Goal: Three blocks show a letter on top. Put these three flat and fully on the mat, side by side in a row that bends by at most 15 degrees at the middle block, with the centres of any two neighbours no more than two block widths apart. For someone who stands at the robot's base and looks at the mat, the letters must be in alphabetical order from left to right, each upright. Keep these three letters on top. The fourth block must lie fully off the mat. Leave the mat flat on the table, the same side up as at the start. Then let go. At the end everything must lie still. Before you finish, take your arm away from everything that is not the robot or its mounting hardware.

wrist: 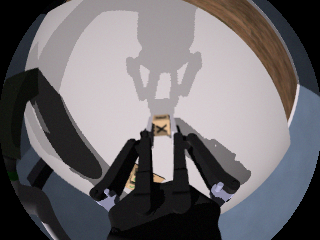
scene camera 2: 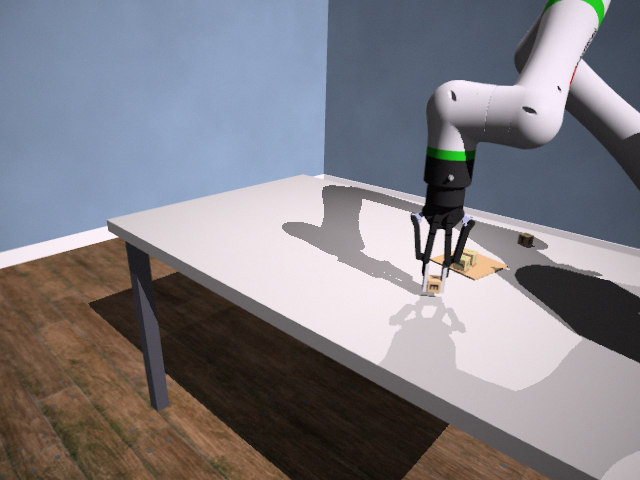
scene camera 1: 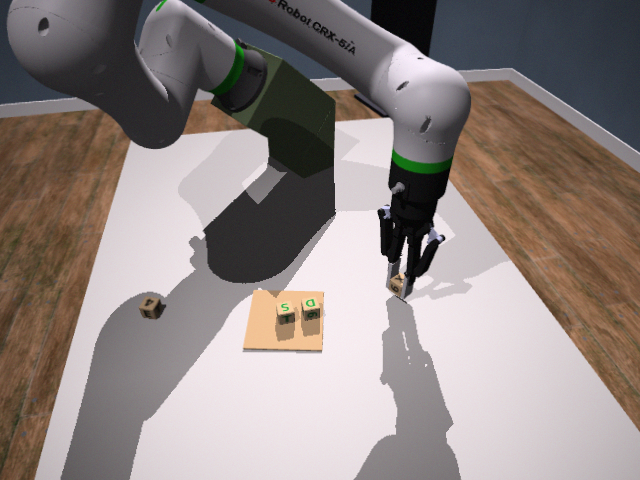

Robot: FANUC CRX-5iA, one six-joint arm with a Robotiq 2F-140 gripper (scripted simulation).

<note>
In view: my gripper (scene camera 1: 398,289) and a mat (scene camera 1: 263,332).
The mat shows as well in scene camera 2 (scene camera 2: 484,266). My gripper also shows in the wrist view (wrist: 161,121) and in scene camera 2 (scene camera 2: 432,289).
</note>
